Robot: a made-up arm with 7 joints.
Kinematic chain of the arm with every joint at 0, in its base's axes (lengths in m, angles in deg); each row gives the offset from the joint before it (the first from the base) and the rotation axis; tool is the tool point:
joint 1: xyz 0 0 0.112 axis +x
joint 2: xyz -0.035 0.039 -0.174 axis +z
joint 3: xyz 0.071 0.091 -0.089 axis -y
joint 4: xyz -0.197 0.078 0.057 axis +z
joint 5: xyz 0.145 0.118 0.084 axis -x
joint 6: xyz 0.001 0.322 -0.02 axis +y
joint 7: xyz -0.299 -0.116 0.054 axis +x
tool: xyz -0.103 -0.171 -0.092
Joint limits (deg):
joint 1: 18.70..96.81
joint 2: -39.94..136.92
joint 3: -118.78..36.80
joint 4: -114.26..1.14
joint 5: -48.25..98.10
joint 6: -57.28..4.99
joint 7: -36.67..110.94
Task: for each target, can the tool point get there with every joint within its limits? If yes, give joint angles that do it. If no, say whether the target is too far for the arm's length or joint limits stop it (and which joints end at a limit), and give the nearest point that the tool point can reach.
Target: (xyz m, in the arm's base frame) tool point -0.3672 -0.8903 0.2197
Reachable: no: joint limits stop it (at a limit: joint 1, joint 2, joint 4, joint 5, joint 7) | nearest point -0.3163 -0.6025 0.1074 | short by 0.313 m
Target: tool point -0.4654 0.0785 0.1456
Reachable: yes | joints 72.61 76.43 -82.29 -34.88 -13.12 -42.79 -17.70
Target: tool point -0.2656 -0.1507 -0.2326
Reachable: yes | joints 35.63 117.04 -42.85 -30.36 -1.74 -44.04 -17.74
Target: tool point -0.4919 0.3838 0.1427
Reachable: yes | joints 85.31 90.21 23.50 -55.23 -23.32 -32.51 -1.47
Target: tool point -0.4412 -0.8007 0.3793
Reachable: no: joint limits stop it (at a limit: joint 1, joint 2, joint 4, joint 5, joint 7) | nearest point -0.3682 -0.5372 0.2145 | short by 0.319 m
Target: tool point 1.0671 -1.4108 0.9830
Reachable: no: too far | nearest point 0.4411 -0.3336 0.5435 | short by 1.321 m
